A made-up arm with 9 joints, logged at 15 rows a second.
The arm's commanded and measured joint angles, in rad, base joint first. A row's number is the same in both.
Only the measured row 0 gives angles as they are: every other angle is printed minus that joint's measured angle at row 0.
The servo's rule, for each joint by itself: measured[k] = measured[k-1] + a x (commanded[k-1-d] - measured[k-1]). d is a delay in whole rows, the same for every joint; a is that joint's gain. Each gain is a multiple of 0.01, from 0.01 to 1. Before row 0 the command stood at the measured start. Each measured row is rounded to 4 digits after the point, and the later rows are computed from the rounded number. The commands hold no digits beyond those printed.
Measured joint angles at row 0:
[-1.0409, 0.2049, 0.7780, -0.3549, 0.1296, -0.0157, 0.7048, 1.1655, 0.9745]
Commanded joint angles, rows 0 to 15:
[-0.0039, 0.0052, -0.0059, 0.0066, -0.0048, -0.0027, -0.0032, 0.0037, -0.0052]
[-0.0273, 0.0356, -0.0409, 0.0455, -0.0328, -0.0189, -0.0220, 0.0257, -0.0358]
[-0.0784, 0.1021, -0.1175, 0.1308, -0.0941, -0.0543, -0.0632, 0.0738, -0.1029]
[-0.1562, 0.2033, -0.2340, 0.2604, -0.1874, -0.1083, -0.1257, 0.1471, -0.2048]
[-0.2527, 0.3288, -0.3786, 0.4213, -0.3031, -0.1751, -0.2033, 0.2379, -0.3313]
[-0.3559, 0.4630, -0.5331, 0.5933, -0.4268, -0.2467, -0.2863, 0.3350, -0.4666]
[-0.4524, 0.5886, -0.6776, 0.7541, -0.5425, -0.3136, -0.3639, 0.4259, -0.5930]
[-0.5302, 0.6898, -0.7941, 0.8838, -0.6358, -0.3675, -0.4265, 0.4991, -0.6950]
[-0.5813, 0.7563, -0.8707, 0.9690, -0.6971, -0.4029, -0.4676, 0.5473, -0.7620]
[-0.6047, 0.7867, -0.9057, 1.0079, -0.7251, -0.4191, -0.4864, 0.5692, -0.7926]
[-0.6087, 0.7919, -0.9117, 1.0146, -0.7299, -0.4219, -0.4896, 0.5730, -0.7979]
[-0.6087, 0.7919, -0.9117, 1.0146, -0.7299, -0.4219, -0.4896, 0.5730, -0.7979]
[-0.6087, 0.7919, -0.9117, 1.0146, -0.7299, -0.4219, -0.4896, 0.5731, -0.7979]
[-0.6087, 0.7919, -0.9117, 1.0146, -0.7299, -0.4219, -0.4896, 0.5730, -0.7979]
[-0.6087, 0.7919, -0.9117, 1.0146, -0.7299, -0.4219, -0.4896, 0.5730, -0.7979]
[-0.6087, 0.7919, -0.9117, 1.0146, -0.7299, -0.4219, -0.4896, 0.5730, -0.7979]
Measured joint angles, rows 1 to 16:
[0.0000, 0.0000, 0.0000, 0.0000, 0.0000, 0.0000, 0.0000, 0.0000, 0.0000]
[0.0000, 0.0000, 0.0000, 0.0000, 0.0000, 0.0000, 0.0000, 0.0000, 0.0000]
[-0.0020, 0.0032, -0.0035, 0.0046, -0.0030, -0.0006, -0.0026, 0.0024, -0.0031]
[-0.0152, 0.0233, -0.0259, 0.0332, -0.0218, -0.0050, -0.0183, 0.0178, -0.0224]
[-0.0481, 0.0722, -0.0809, 0.1015, -0.0673, -0.0168, -0.0547, 0.0548, -0.0699]
[-0.1043, 0.1535, -0.1728, 0.2127, -0.1430, -0.0388, -0.1122, 0.1157, -0.1495]
[-0.1815, 0.2622, -0.2963, 0.3587, -0.2439, -0.0715, -0.1860, 0.1964, -0.2568]
[-0.2722, 0.3867, -0.4384, 0.5229, -0.3591, -0.1135, -0.2672, 0.2879, -0.3806]
[-0.3659, 0.5119, -0.5819, 0.6847, -0.4746, -0.1615, -0.3455, 0.3790, -0.5059]
[-0.4513, 0.6222, -0.7092, 0.8241, -0.5762, -0.2109, -0.4111, 0.4583, -0.6175]
[-0.5189, 0.7053, -0.8061, 0.9255, -0.6524, -0.2570, -0.4569, 0.5170, -0.7028]
[-0.5635, 0.7558, -0.8659, 0.9832, -0.6982, -0.2959, -0.4808, 0.5515, -0.7558]
[-0.5870, 0.7782, -0.8934, 1.0052, -0.7182, -0.3261, -0.4879, 0.5657, -0.7806]
[-0.5983, 0.7867, -0.9044, 1.0118, -0.7256, -0.3491, -0.4893, 0.5705, -0.7908]
[-0.6037, 0.7899, -0.9088, 1.0138, -0.7283, -0.3666, -0.4895, 0.5722, -0.7950]
[-0.6063, 0.7911, -0.9105, 1.0144, -0.7293, -0.3799, -0.4896, 0.5727, -0.7967]
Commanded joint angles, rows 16 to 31:
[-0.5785, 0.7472, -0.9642, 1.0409, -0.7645, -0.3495, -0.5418, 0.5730, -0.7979]
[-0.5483, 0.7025, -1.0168, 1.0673, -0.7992, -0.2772, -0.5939, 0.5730, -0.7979]
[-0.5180, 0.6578, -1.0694, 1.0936, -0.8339, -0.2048, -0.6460, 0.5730, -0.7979]
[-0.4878, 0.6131, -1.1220, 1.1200, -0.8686, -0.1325, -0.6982, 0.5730, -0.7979]
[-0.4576, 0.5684, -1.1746, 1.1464, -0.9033, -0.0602, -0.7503, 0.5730, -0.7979]
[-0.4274, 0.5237, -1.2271, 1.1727, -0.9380, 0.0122, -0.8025, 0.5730, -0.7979]
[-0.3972, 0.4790, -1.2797, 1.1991, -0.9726, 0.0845, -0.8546, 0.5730, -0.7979]
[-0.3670, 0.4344, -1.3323, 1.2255, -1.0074, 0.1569, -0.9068, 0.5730, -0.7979]
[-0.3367, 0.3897, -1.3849, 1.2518, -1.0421, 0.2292, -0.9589, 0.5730, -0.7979]
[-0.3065, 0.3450, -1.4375, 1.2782, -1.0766, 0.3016, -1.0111, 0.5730, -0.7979]
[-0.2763, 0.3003, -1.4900, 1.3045, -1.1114, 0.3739, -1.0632, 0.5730, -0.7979]
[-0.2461, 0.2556, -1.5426, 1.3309, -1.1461, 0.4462, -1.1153, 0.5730, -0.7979]
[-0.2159, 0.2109, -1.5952, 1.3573, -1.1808, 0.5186, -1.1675, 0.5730, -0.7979]
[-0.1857, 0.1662, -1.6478, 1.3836, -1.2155, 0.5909, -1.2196, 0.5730, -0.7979]
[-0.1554, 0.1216, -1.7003, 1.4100, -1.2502, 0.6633, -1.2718, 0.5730, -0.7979]
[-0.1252, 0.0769, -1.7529, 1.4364, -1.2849, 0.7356, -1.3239, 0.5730, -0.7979]
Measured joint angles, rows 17 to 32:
[-0.6075, 0.7916, -0.9112, 1.0145, -0.7297, -0.3900, -0.4896, 0.5729, -0.7974]
[-0.6081, 0.7918, -0.9115, 1.0146, -0.7298, -0.3977, -0.4896, 0.5730, -0.7977]
[-0.5927, 0.7641, -0.9431, 1.0330, -0.7517, -0.3861, -0.5319, 0.5730, -0.7978]
[-0.5696, 0.7259, -0.9873, 1.0570, -0.7816, -0.3600, -0.5821, 0.5730, -0.7979]
[-0.5428, 0.6837, -1.0366, 1.0826, -0.8145, -0.3228, -0.6339, 0.5730, -0.7979]
[-0.5142, 0.6399, -1.0878, 1.1088, -0.8486, -0.2771, -0.6860, 0.5730, -0.7979]
[-0.4848, 0.5956, -1.1399, 1.1351, -0.8831, -0.2250, -0.7381, 0.5730, -0.7979]
[-0.4550, 0.5510, -1.1922, 1.1614, -0.9177, -0.1681, -0.7903, 0.5730, -0.7979]
[-0.4249, 0.5064, -1.2447, 1.1878, -0.9523, -0.1075, -0.8424, 0.5730, -0.7979]
[-0.3948, 0.4618, -1.2973, 1.2142, -0.9870, -0.0440, -0.8946, 0.5730, -0.7979]
[-0.3646, 0.4171, -1.3499, 1.2405, -1.0217, 0.0216, -0.9467, 0.5730, -0.7979]
[-0.3344, 0.3724, -1.4025, 1.2669, -1.0563, 0.0888, -0.9989, 0.5730, -0.7979]
[-0.3042, 0.3277, -1.4550, 1.2932, -1.0910, 0.1572, -1.0510, 0.5730, -0.7979]
[-0.2740, 0.2830, -1.5076, 1.3196, -1.1257, 0.2266, -1.1031, 0.5730, -0.7979]
[-0.2438, 0.2383, -1.5602, 1.3460, -1.1604, 0.2967, -1.1553, 0.5730, -0.7979]
[-0.2136, 0.1936, -1.6128, 1.3723, -1.1951, 0.3673, -1.2074, 0.5730, -0.7979]

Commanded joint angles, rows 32 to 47:
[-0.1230, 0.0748, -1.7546, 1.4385, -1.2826, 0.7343, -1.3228, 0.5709, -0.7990]
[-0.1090, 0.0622, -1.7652, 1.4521, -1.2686, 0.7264, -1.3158, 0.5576, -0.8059]
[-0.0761, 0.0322, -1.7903, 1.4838, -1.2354, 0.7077, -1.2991, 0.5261, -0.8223]
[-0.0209, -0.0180, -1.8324, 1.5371, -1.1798, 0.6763, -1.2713, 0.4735, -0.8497]
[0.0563, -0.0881, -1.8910, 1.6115, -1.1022, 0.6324, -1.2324, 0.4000, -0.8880]
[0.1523, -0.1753, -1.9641, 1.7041, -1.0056, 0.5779, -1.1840, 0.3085, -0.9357]
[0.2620, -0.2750, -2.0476, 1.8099, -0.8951, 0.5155, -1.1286, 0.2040, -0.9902]
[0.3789, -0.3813, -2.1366, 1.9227, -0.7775, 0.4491, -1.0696, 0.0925, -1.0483]
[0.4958, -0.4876, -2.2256, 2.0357, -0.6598, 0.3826, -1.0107, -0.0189, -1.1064]
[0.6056, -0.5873, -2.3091, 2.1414, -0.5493, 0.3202, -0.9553, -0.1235, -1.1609]
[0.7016, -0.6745, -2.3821, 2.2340, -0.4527, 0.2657, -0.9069, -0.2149, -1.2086]
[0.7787, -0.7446, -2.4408, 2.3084, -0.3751, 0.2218, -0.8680, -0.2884, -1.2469]
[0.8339, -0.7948, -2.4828, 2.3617, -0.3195, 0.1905, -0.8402, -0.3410, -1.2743]
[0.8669, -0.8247, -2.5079, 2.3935, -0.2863, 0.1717, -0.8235, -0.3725, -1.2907]
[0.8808, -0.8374, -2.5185, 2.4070, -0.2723, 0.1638, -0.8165, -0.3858, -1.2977]
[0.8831, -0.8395, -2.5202, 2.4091, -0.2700, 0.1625, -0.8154, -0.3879, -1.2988]
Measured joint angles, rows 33 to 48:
[-0.1833, 0.1490, -1.6653, 1.3987, -1.2298, 0.4383, -1.2596, 0.5730, -0.7979]
[-0.1531, 0.1043, -1.7179, 1.4251, -1.2645, 0.5097, -1.3117, 0.5730, -0.7979]
[-0.1374, 0.0860, -1.7399, 1.4345, -1.2759, 0.5636, -1.3207, 0.5716, -0.7985]
[-0.1226, 0.0712, -1.7551, 1.4468, -1.2713, 0.6027, -1.3167, 0.5624, -0.8029]
[-0.0984, 0.0470, -1.7762, 1.4727, -1.2487, 0.6279, -1.3024, 0.5384, -0.8143]
[-0.0581, 0.0067, -1.8099, 1.5178, -1.2053, 0.6395, -1.2772, 0.4956, -0.8352]
[0.0014, -0.0521, -1.8586, 1.5834, -1.1403, 0.6378, -1.2409, 0.4325, -0.8664]
[0.0799, -0.1285, -1.9219, 1.6679, -1.0554, 0.6234, -1.1948, 0.3507, -0.9073]
[0.1746, -0.2193, -1.9973, 1.7673, -0.9544, 0.5975, -1.1412, 0.2539, -0.9562]
[0.2808, -0.3197, -2.0809, 1.8761, -0.8430, 0.5619, -1.0832, 0.1474, -1.0105]
[0.3926, -0.4238, -2.1677, 1.9878, -0.7276, 0.5189, -1.0245, 0.0376, -1.0671]
[0.5034, -0.5252, -2.2525, 2.0953, -0.6153, 0.4712, -0.9684, -0.0687, -1.1224]
[0.6065, -0.6178, -2.3303, 2.1924, -0.5129, 0.4219, -0.9186, -0.1652, -1.1733]
[0.6960, -0.6964, -2.3966, 2.2736, -0.4261, 0.3739, -0.8776, -0.2465, -1.2167]
[0.7677, -0.7574, -2.4483, 2.3353, -0.3589, 0.3299, -0.8473, -0.3089, -1.2507]
[0.8193, -0.7991, -2.4841, 2.3760, -0.3132, 0.2919, -0.8280, -0.3509, -1.2743]

